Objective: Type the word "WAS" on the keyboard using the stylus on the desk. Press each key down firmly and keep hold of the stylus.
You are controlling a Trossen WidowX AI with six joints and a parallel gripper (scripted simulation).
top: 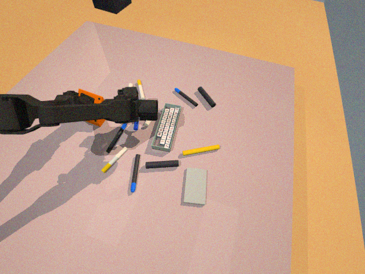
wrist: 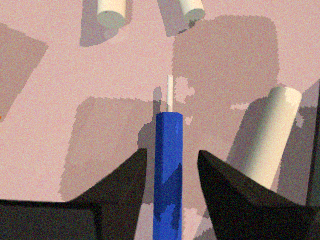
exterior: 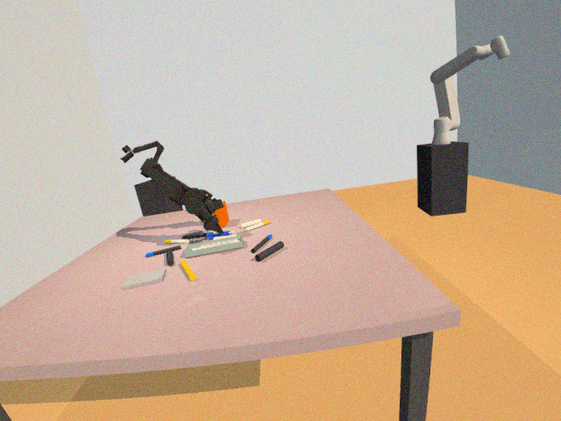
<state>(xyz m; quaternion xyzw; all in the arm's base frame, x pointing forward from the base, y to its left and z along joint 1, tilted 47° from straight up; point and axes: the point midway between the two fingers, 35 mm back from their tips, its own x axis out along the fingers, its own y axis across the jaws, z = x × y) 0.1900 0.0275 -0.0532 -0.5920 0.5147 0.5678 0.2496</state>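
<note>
My gripper tip is 1 cm past the blue stylus, 1 cm to the right of it and 1 cm above it. Round my gripper tip: yellow pen: 31 cm ahead, 3 cm to the right, 1 cm below; grey block: 34 cm ahead, 16 cm to the right, 1 cm below.
</note>
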